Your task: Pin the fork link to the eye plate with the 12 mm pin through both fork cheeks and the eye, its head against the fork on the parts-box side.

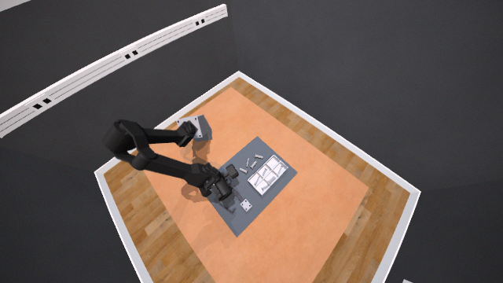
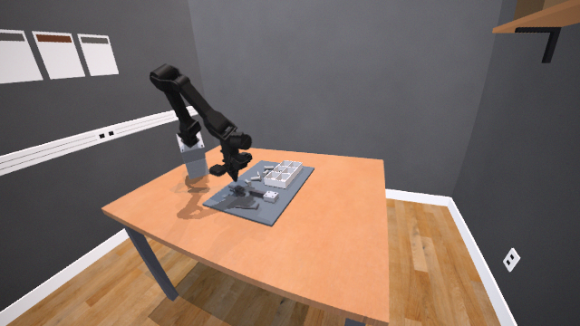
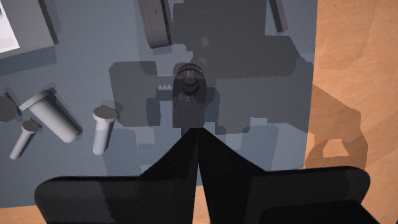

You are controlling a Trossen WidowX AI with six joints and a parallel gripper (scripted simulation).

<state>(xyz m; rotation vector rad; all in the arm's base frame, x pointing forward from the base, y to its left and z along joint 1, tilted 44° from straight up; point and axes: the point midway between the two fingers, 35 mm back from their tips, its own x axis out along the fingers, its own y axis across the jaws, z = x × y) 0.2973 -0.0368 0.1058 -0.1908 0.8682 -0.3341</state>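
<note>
The dark fork link lies 8 cm below my hand and 1 cm to the left of it. Round my hand: thick headed pin (13 cm to the left, 9 cm below, 2 cm ahead); dark flat bar (9 cm below, 8 cm ahead, 1 cm to the left); thin dark bar (11 cm ahead, 9 cm below, 7 cm to the right).
</note>
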